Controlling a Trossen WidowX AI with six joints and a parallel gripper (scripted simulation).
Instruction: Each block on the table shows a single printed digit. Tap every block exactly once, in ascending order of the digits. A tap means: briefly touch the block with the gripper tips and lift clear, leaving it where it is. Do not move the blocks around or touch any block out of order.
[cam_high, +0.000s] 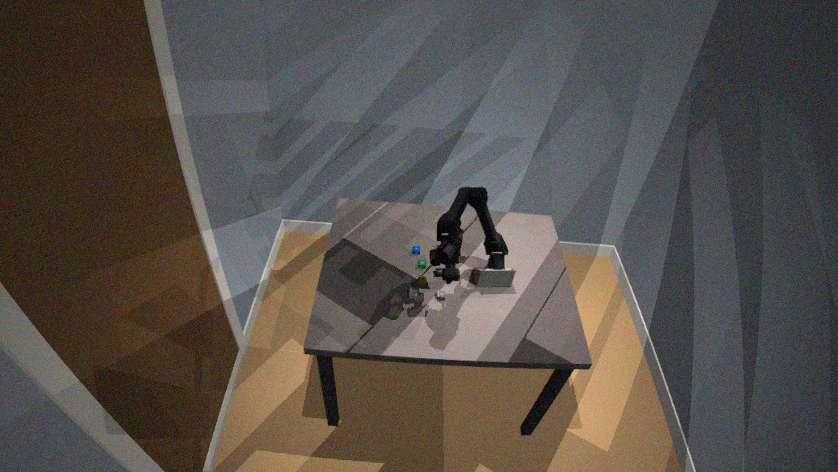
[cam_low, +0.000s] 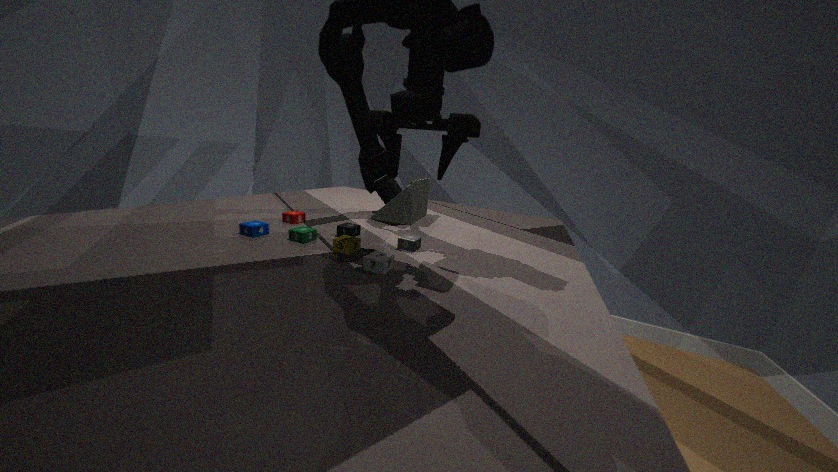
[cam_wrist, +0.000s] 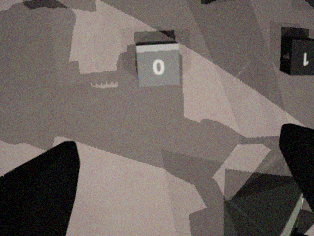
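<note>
The grey block is 1 cm ahead of my gripper tip and 12 cm below it. From my gripper tip the other things lie so: black block (2 cm ahead, 13 cm to the right, 12 cm below); white block (12 cm ahead, 1 cm to the left, 12 cm below); yellow block (9 cm ahead, 7 cm to the right, 12 cm below).
</note>
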